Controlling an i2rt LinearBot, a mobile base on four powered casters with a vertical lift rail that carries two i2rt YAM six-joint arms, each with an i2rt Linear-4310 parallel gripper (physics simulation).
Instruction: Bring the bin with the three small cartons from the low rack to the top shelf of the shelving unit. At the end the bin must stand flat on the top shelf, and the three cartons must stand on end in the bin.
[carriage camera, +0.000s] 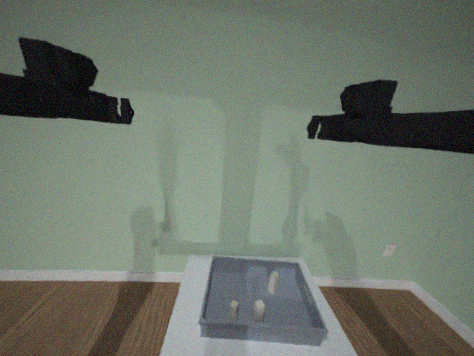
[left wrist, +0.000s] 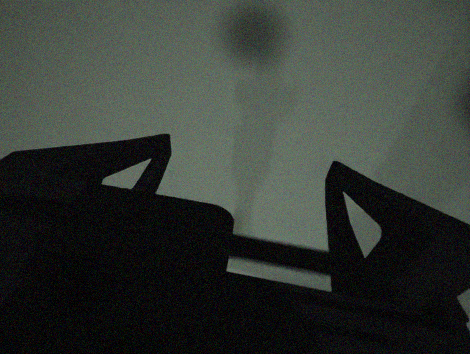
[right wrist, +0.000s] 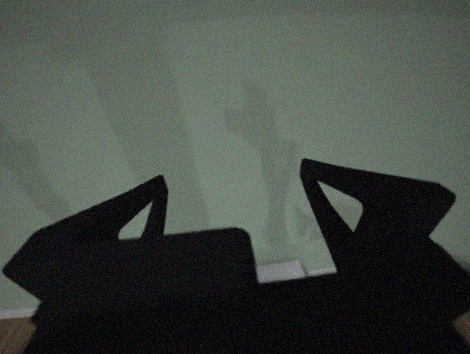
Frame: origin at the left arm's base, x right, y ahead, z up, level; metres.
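Where they show: left gripper, fingertip midpoint: (carriage camera: 116, 111) (left wrist: 248, 156); right gripper, fingertip midpoint: (carriage camera: 321, 128) (right wrist: 233, 174).
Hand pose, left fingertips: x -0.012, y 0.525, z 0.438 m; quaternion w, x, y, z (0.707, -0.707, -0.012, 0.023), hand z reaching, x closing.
Each offset is from my left fingertips to the centre of the thing. Level surfaces: height alone.
The grey-blue bin @[dx +0.586, dy +0.128, dz -0.947 m] (carriage camera: 265, 334) lies flat on the white low rack (carriage camera: 186, 311), low in the carriage camera. Three small cream cartons stand on end in it: a near left one @[dx +0.440, dy +0.029, dz -0.947 m] (carriage camera: 234, 309), a near middle one @[dx +0.568, dy +0.017, dz -0.938 m] (carriage camera: 259, 310) and a farther one @[dx +0.697, dy +0.193, dz -0.938 m] (carriage camera: 273, 283) right of the middle. My left gripper (carriage camera: 125, 110) (left wrist: 248, 156) is open and empty, high to the upper left of the bin in the carriage camera. My right gripper (carriage camera: 313, 127) (right wrist: 233, 174) is open and empty, high to the upper right. Both are well apart from the bin. The shelving unit does not show.
A green wall (carriage camera: 240, 60) with shadows of the arms rises behind the rack. Brown wood floor @[dz -1.312 m] (carriage camera: 65, 310) lies on both sides of it. A white baseboard (carriage camera: 90, 276) and a wall outlet (carriage camera: 389, 250) show. A pale surface @[dz -1.007 m] (right wrist: 280, 270) shows low in the right wrist view.
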